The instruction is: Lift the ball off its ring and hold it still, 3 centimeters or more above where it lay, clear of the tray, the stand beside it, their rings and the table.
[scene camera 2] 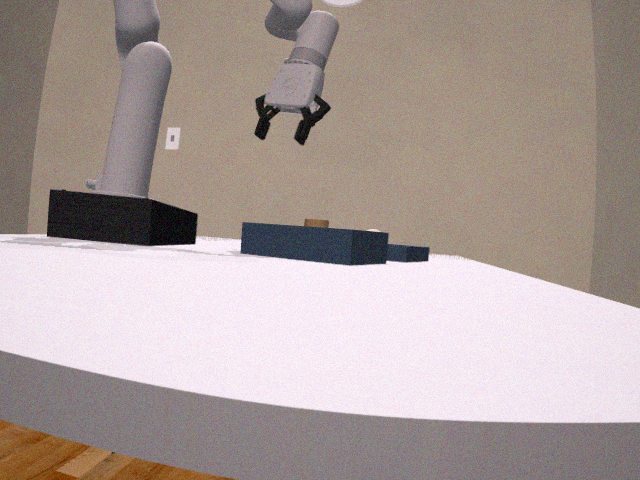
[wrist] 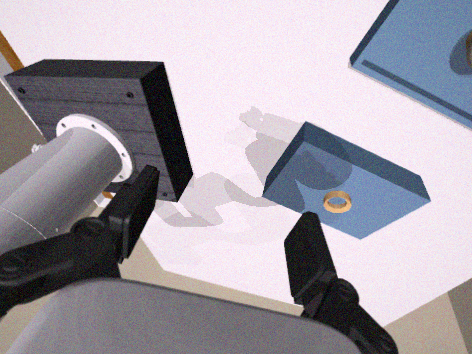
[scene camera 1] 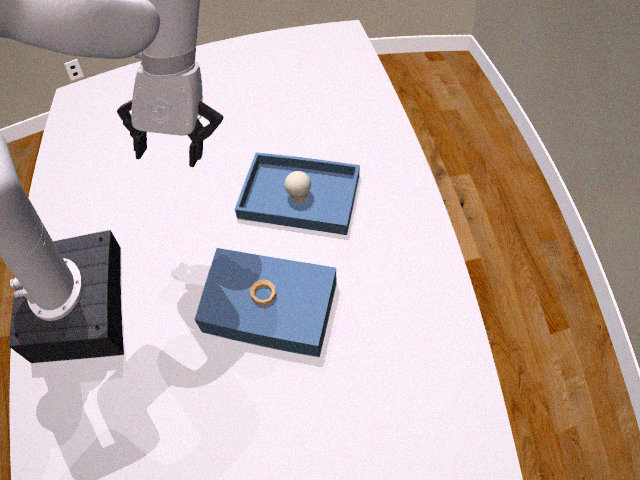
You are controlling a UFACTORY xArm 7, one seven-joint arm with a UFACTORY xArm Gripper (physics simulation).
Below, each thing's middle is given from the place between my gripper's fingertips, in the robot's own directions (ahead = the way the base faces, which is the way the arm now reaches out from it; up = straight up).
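My hand: from the blue stand (scene camera 1: pixel 282 304), 18 cm above, 16 cm to the left of it, 10 cm short of it. Blue tray (scene camera 1: pixel 327 207), from my hand: 20 cm below, 19 cm ahead, 4 cm to the left.
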